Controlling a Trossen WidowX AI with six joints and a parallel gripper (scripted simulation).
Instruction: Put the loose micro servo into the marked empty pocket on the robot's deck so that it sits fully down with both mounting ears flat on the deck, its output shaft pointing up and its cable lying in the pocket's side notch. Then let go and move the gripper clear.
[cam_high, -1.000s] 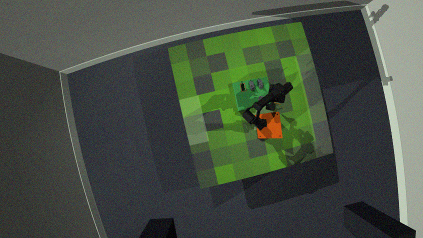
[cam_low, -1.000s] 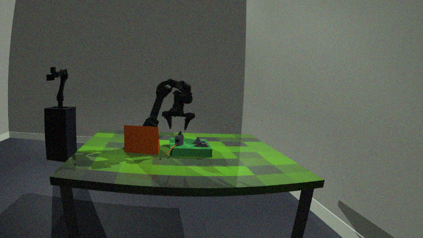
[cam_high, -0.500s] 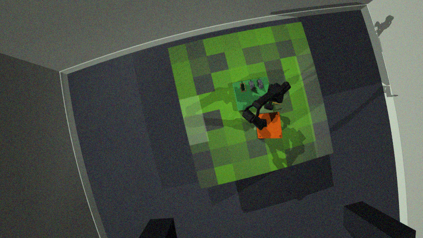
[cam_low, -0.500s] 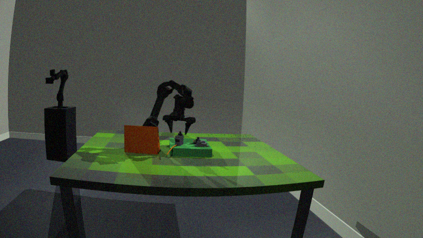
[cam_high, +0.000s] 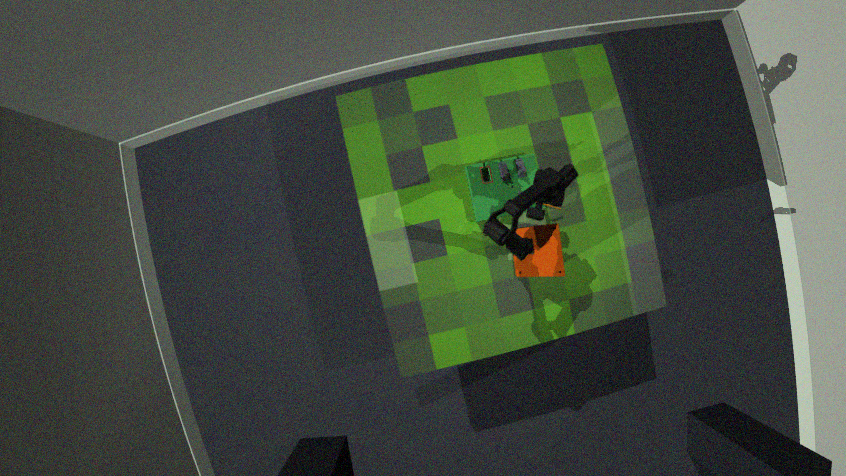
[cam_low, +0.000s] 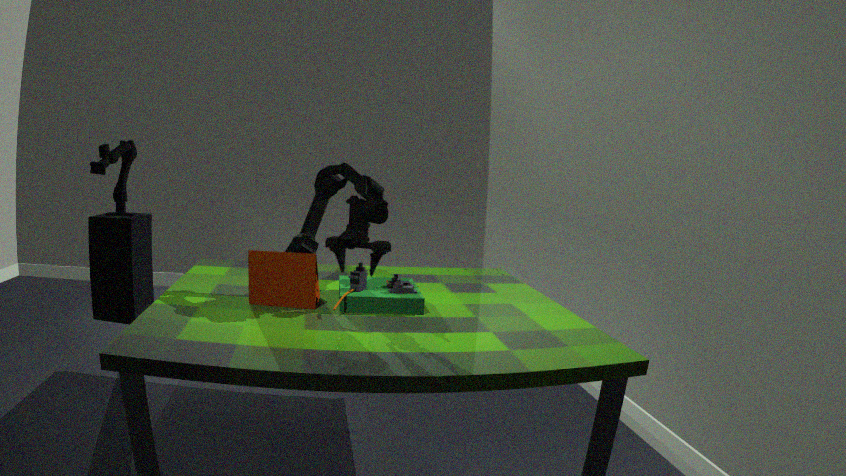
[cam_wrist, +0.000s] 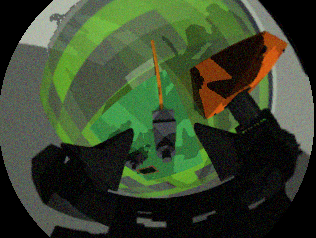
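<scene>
Right now the green deck is 20 mm ahead of my gripper tip, 80 mm to the left of it and 70 mm below it.
</scene>
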